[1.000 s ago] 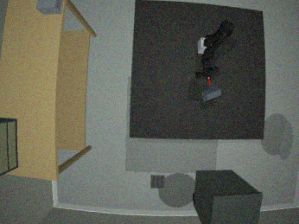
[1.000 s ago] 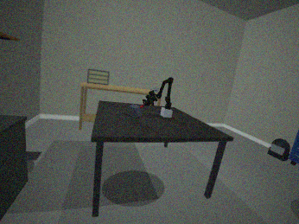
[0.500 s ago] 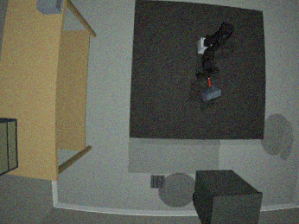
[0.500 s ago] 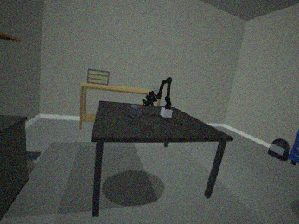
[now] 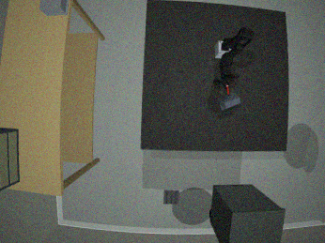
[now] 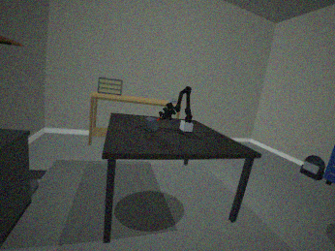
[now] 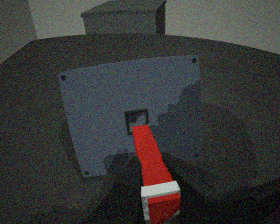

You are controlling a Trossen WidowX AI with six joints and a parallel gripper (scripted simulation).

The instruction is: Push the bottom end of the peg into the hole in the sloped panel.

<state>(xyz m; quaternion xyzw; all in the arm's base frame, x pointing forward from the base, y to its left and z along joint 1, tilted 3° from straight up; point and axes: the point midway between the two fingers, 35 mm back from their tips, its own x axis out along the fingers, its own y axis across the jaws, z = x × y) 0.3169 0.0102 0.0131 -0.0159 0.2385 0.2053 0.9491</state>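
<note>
Right now the sloped panel is 80 mm ahead of my gripper tip, 40 mm to the left of it and 40 mm below it. From my gripper tip the other things lie so: red peg 10 mm to the right, 10 mm behind, 10 mm above.
</note>
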